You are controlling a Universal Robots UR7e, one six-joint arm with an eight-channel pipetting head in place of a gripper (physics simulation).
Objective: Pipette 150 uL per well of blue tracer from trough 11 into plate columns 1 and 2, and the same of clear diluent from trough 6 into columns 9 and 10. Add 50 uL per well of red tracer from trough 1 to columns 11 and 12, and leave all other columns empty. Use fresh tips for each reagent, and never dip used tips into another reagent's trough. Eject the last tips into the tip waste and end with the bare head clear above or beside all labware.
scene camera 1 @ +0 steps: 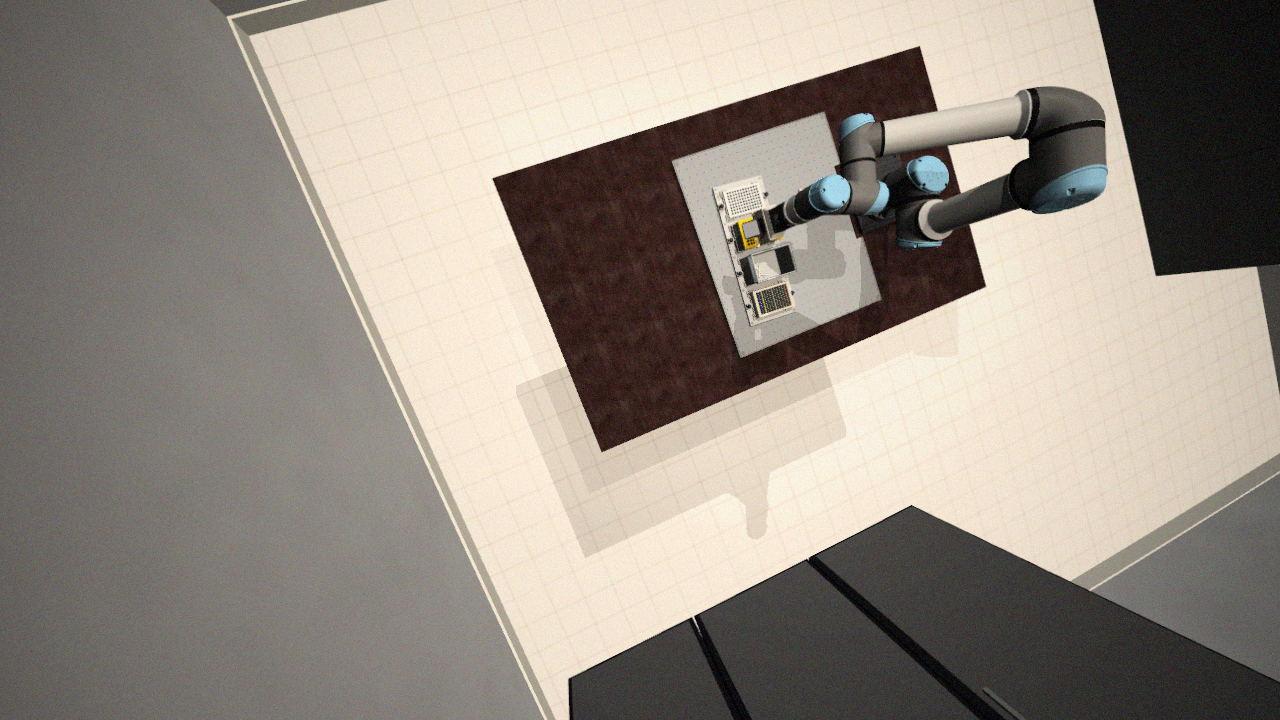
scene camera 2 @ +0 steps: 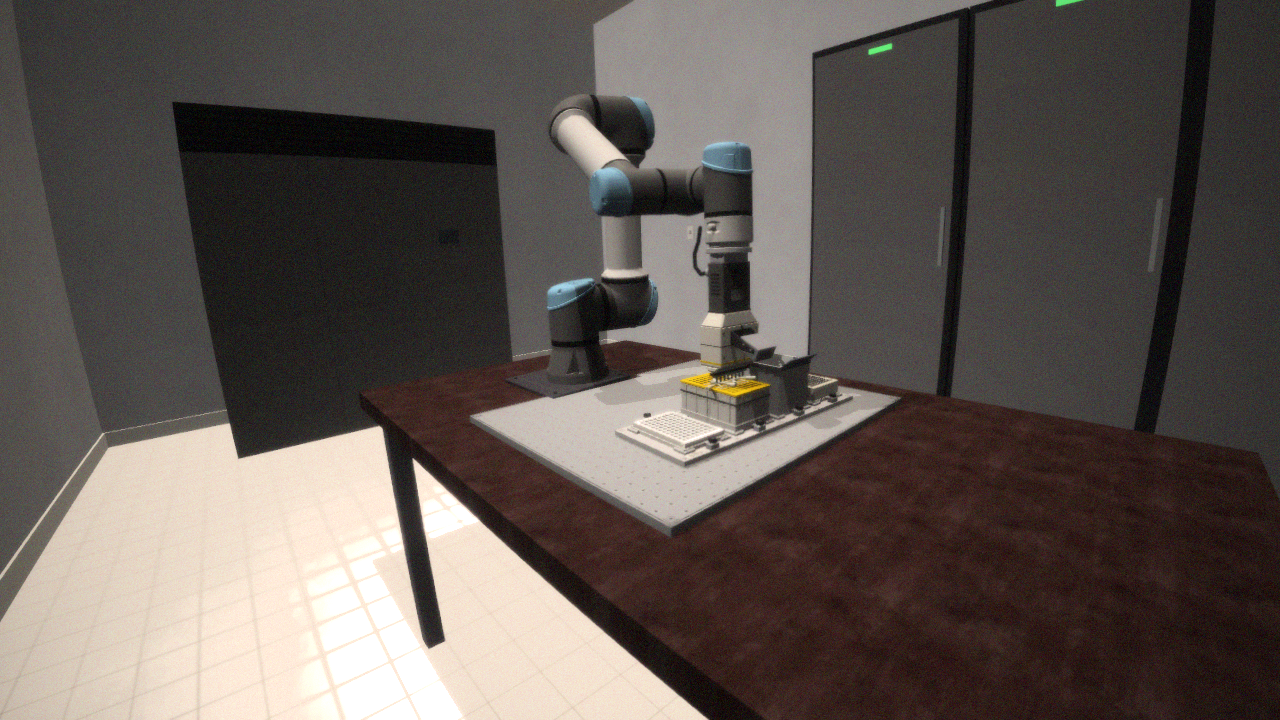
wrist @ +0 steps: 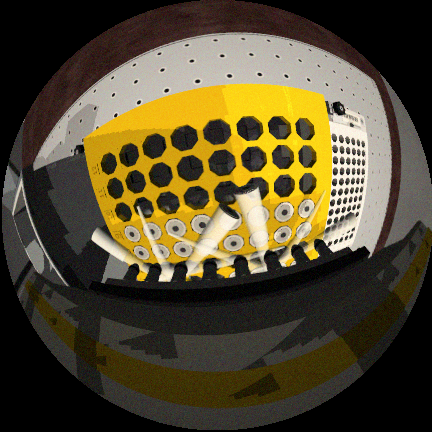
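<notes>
My gripper, the eight-channel head (scene camera 1: 768, 225) (scene camera 2: 726, 363) (wrist: 226, 266), is low over the yellow tip rack (scene camera 1: 744, 238) (scene camera 2: 725, 413) (wrist: 200, 110). Its black nozzles look bare in the wrist view. Several loose pale tips (wrist: 215, 235) lie crossed on the rack, close to the nozzles. The rack has three rows of empty holes on the far side, then two rows of seated tips. The white well plate (scene camera 1: 742, 198) (scene camera 2: 677, 429) (wrist: 349, 172) is beside the rack; its well contents cannot be made out. The trough block (scene camera 1: 772, 300) (scene camera 2: 821, 386) stands at the other end, beyond the tip waste.
The tall dark tip waste bin (scene camera 1: 748, 271) (scene camera 2: 780, 386) (wrist: 55, 200) stands directly beside the rack, with its walls close to the head. The labware sits in a row on a grey perforated board (scene camera 1: 823, 295) (scene camera 2: 572, 447) (wrist: 175, 52) on a dark brown table (scene camera 1: 608, 295) (scene camera 2: 1011, 510).
</notes>
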